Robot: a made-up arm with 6 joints.
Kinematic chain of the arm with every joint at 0, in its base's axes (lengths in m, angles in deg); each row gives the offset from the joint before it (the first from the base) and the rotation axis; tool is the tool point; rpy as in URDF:
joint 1: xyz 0 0 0.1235 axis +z
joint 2: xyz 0 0 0 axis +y
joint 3: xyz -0.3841 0 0.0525 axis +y
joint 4: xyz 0.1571 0 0.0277 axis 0.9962 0 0.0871
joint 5: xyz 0 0 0 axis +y
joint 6: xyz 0.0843 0 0.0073 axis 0.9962 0 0.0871
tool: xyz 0 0 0 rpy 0 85 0
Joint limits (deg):
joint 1: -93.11..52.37
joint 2: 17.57..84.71
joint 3: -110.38..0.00
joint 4: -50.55..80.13
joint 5: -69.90..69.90
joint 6: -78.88..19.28
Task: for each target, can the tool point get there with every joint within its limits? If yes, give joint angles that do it. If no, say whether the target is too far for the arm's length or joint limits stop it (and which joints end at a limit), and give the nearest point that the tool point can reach.
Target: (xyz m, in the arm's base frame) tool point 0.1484 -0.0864 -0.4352
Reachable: no: joint limits stop it (at a limit: joint 1, joint 2, joint 3) | nearest point -0.0876 -0.1448 0.1896 | short by 0.670 m
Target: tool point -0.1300 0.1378 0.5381
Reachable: yes | joints -59.52 28.90 -62.71 40.34 -50.34 1.07
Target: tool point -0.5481 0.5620 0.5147
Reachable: no: too far | nearest point -0.3270 0.3353 0.4631 | short by 0.321 m
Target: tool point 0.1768 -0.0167 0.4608
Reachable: yes | joints 2.62 73.35 -49.87 54.89 -21.01 -61.48
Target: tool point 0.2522 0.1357 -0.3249
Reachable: no: joint limits stop it (at a limit: joint 1, joint 2, joint 3, joint 5) | nearest point 0.0410 0.1778 0.1909 | short by 0.559 m
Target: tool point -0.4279 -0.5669 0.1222
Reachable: no: too far | nearest point -0.2847 -0.3719 0.4631 | short by 0.418 m
